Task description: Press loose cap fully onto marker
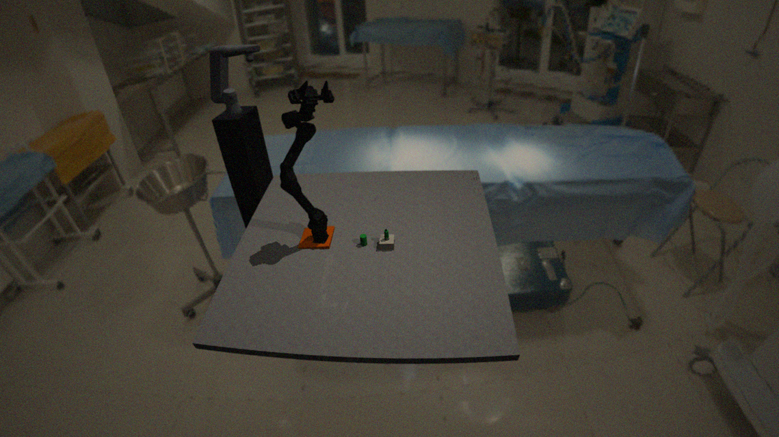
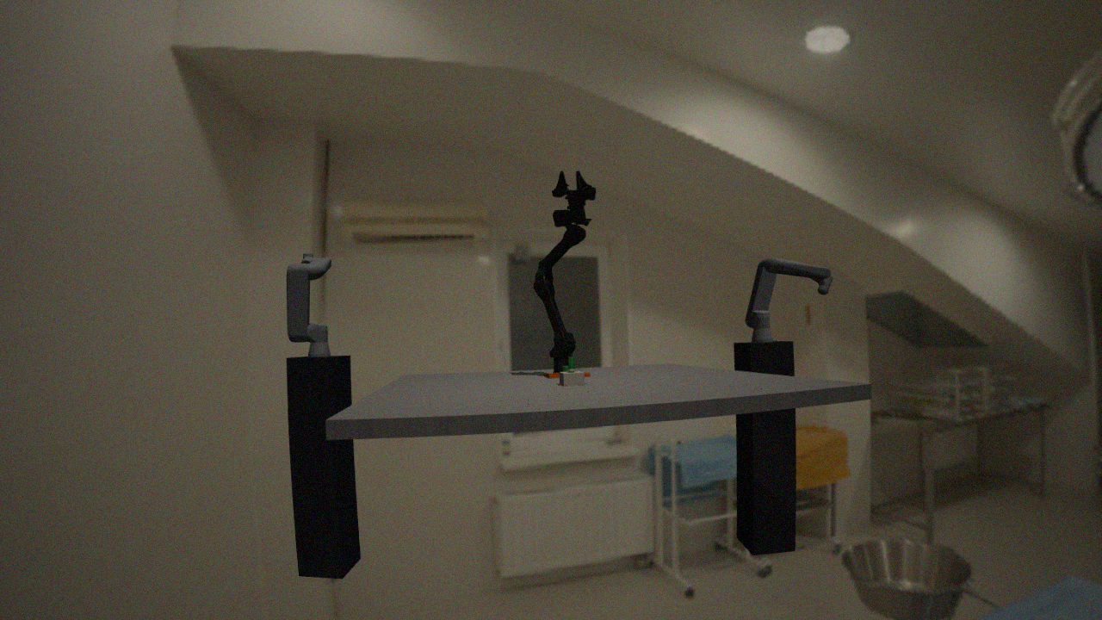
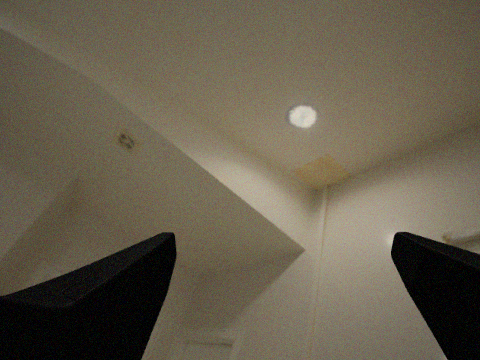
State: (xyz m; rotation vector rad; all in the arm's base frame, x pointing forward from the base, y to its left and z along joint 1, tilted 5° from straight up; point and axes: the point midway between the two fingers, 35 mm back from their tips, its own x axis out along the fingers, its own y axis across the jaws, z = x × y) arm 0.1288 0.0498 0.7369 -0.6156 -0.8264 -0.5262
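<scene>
Right now my gripper tip is 76 cm above the green cap, 13 cm short of it and 4 cm to the left of it. Also, from my gripper tip: holder block 77 cm below, 24 cm ahead, 3 cm to the right.
</scene>
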